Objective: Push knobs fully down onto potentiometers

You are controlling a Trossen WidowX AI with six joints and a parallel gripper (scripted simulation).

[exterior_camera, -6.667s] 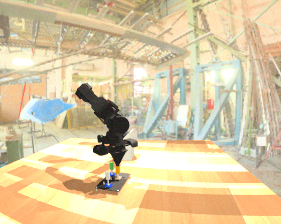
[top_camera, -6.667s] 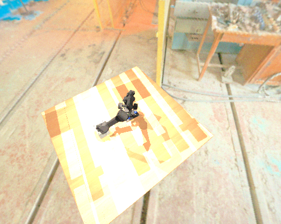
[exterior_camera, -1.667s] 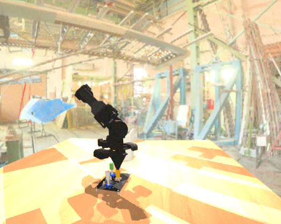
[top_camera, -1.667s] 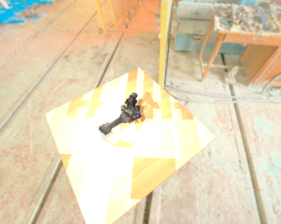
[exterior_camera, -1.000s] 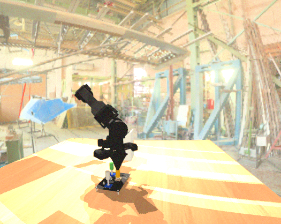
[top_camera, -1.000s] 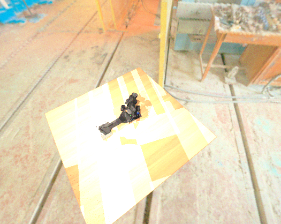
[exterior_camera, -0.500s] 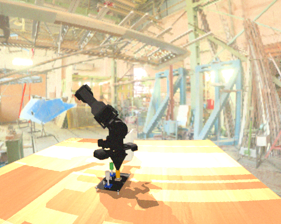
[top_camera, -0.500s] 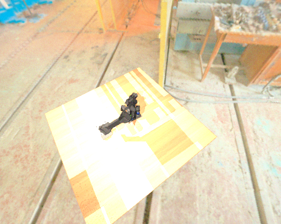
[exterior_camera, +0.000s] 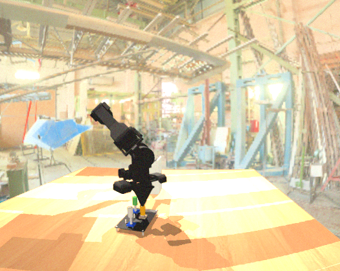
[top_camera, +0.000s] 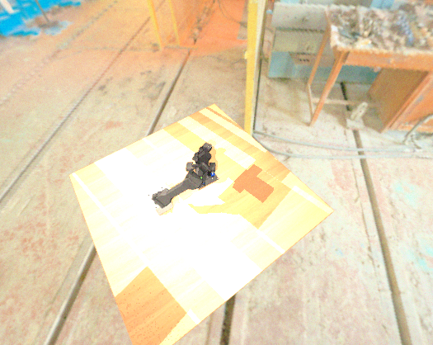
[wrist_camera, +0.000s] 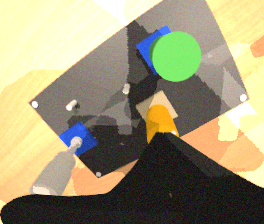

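Now: gripper tip 1 cm above the orange knob.
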